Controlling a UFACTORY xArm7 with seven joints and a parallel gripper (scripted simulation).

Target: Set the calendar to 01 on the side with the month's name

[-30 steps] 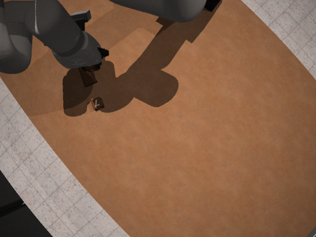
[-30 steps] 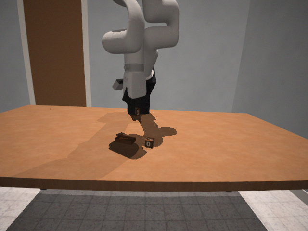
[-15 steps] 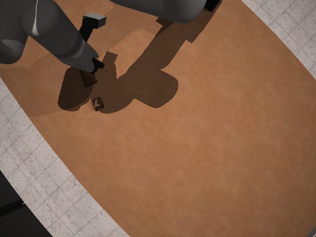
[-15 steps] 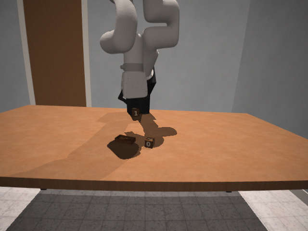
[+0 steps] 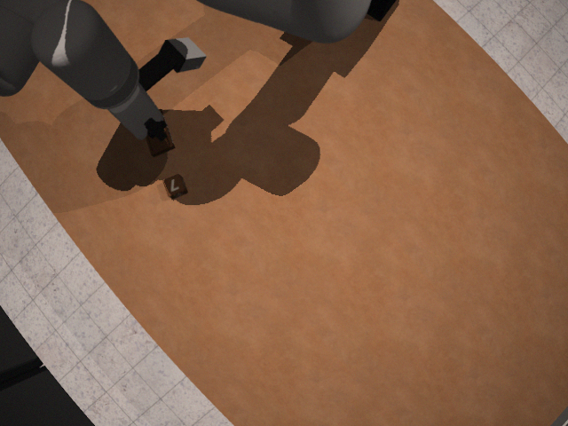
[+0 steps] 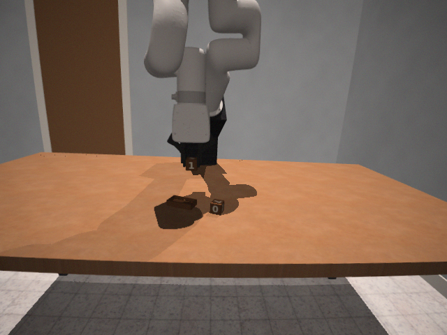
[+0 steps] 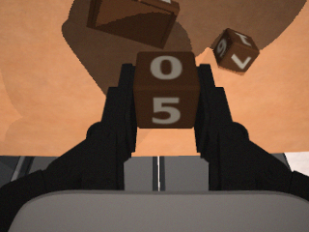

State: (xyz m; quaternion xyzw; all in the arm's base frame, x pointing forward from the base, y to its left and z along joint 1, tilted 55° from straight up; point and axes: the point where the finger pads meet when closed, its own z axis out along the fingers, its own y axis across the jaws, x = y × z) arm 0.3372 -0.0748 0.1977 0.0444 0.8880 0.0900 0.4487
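Right now the calendar tray is 3 cm to the right of my hand and 13 cm below it. Also, from my hand: cube 5 cm ahead, 8 cm to the left, 12 cm below.
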